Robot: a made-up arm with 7 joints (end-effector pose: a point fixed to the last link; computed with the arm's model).
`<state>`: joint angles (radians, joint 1 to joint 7).
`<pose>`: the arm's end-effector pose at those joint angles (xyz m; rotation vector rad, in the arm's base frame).
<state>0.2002 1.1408 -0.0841 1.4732 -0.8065 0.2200 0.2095</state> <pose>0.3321 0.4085 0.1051 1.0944 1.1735 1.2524</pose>
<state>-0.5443 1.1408 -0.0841 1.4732 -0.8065 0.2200 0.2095</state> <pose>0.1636 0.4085 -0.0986 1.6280 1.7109 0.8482</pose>
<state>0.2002 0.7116 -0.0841 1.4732 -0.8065 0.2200 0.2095</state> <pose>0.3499 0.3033 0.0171 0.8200 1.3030 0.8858</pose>
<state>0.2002 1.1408 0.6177 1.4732 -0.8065 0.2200 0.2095</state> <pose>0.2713 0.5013 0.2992 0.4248 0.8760 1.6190</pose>
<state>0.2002 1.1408 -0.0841 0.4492 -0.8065 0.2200 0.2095</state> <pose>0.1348 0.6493 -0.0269 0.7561 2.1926 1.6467</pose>
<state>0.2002 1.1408 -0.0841 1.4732 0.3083 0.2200 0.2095</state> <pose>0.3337 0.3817 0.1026 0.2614 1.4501 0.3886</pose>
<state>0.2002 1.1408 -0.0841 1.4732 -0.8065 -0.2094 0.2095</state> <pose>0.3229 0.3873 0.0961 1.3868 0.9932 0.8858</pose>
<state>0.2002 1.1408 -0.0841 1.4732 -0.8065 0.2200 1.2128</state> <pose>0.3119 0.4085 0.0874 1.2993 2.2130 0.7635</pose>
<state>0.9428 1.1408 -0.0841 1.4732 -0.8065 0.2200 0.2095</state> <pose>0.3183 0.4085 0.3684 0.5333 0.6013 1.4752</pose>
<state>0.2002 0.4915 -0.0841 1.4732 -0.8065 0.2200 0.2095</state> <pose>0.3552 0.2372 -0.0089 0.6763 1.3492 0.6965</pose>
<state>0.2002 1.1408 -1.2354 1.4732 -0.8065 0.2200 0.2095</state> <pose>0.1185 0.3091 -0.1593 2.0655 1.4540 0.3145</pose>
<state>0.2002 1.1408 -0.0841 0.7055 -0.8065 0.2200 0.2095</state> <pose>0.2092 0.6098 -0.0007 0.8720 1.9348 1.5632</pose>
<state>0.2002 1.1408 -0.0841 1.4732 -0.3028 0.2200 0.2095</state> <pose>0.3331 0.3968 0.1002 0.7208 1.3424 0.8684</pose>
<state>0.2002 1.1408 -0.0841 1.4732 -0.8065 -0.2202 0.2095</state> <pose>0.3226 0.3868 0.0959 1.3935 0.9883 0.8763</pose>
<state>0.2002 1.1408 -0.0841 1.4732 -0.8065 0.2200 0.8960</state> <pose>0.3199 0.4098 0.0909 1.2550 1.8903 0.9557</pose>
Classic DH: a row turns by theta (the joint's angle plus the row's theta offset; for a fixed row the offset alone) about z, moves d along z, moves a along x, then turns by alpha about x. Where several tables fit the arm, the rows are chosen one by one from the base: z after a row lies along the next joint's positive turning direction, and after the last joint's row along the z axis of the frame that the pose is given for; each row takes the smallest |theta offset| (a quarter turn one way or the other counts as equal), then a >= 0, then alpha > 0; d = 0 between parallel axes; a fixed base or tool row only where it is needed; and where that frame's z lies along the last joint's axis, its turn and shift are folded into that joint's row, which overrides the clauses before.
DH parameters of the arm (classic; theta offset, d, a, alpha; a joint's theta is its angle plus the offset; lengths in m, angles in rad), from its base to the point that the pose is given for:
base (fixed): 0 0.219 -0.013 1.5708
joint 1: 1.5708 -0.15 0.016 1.5708
joint 2: -1.5708 0.001 0.012 -1.5708
joint 3: 1.5708 -0.249 0.018 -1.5708
joint 4: 0 0.044 0.012 1.5708
joint 5: 0 -0.287 0.021 1.5708
joint 6: -1.5708 -0.012 0.027 -1.5708
joint 7: 1.3371 -0.0202 0.0131 1.8037
tool (fixed): 1.154 0.0253 0 0

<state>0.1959 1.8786 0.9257 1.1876 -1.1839 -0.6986 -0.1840</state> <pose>0.1508 0.4557 0.5560 1.5326 -0.0752 1.8679</pose>
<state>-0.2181 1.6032 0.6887 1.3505 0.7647 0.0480 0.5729</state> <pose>0.3029 0.4544 0.3383 0.3621 1.1632 0.2183</pose>
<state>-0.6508 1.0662 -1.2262 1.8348 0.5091 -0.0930 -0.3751</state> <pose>-0.1574 0.1473 -0.0721 0.2092 2.5367 -0.5265</pose>
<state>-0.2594 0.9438 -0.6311 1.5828 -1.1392 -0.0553 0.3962</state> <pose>0.1144 0.2441 -0.1576 2.0988 1.3461 0.0938</pose>
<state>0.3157 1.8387 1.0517 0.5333 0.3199 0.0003 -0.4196</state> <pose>0.0148 0.6446 0.5175 -0.8680 -0.1933 1.3112</pose>
